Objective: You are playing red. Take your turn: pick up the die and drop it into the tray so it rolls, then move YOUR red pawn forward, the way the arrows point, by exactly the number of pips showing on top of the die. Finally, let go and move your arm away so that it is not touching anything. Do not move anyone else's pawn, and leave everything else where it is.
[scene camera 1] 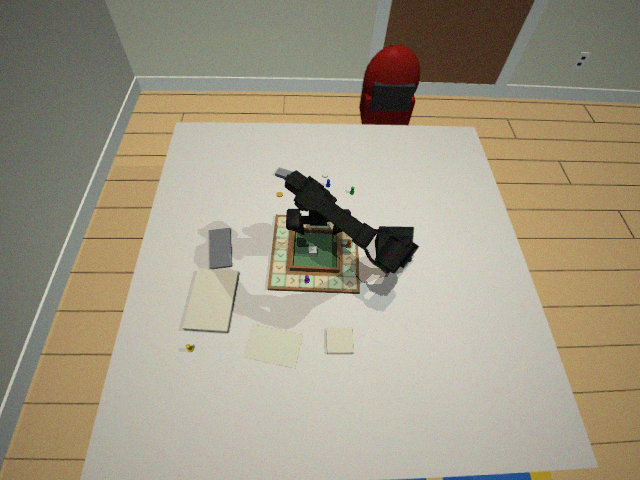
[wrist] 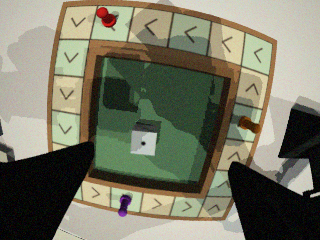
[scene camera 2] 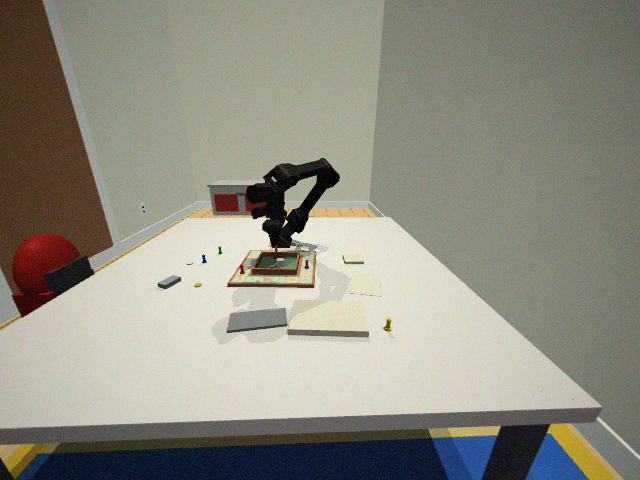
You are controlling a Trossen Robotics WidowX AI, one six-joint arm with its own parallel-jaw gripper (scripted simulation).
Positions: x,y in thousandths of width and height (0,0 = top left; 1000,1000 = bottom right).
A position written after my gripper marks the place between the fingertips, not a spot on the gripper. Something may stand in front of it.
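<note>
My gripper (scene camera 2: 430,503) (scene camera 1: 498,486) (wrist: 511,669) is open and holds nothing. I can see a grey slab (scene camera 2: 423,664) (scene camera 1: 345,532) in the scene, and there is a tray (scene camera 1: 510,507) (wrist: 570,440) too.
</note>
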